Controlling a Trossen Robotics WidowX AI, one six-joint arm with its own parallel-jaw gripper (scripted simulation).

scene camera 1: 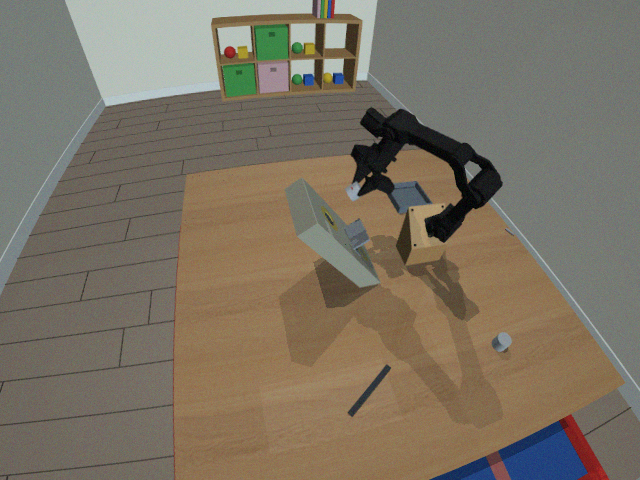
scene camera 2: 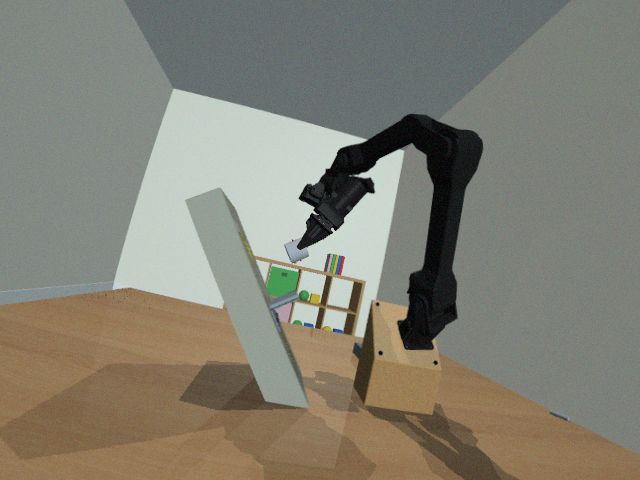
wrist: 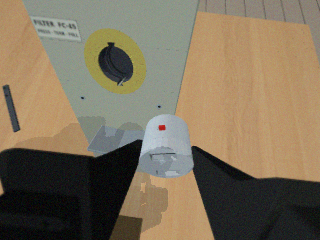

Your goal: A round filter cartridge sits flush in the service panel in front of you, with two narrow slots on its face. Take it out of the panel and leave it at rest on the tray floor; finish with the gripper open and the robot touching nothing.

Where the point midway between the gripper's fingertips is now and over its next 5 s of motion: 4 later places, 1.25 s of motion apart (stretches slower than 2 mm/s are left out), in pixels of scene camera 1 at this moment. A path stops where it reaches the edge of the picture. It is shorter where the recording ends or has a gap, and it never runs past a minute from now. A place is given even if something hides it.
The gripper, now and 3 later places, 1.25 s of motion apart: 355,190; 379,153; 412,177; 411,188
